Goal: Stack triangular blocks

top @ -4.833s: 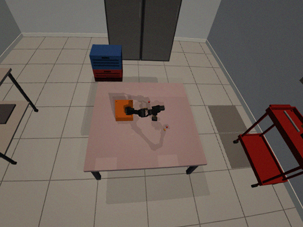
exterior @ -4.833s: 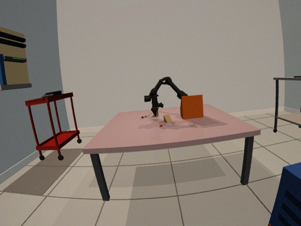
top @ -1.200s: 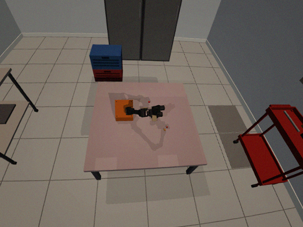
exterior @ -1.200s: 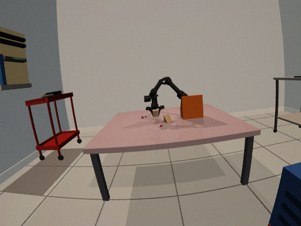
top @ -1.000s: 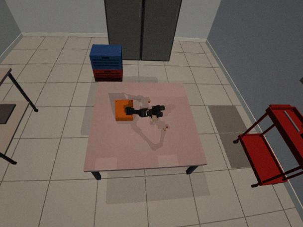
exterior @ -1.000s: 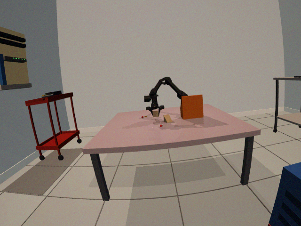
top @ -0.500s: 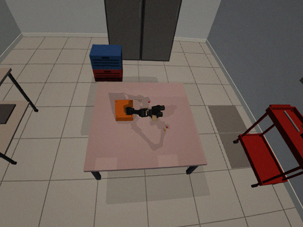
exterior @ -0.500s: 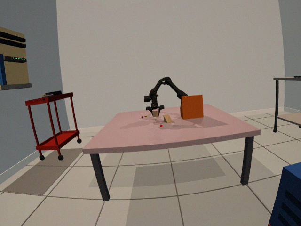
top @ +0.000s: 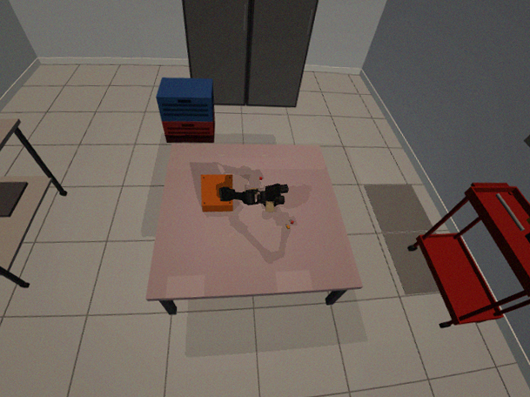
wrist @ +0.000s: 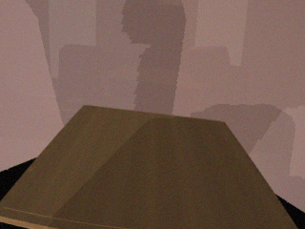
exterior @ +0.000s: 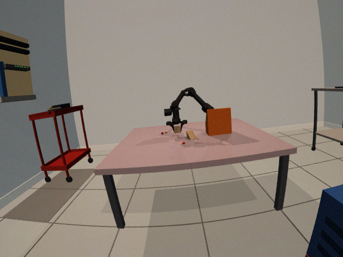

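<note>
The tan triangular block lies 10 mm above my gripper tip. The rest, counted from my gripper tip: orange cube 170 mm to the right, 100 mm ahead, 30 mm below.
</note>
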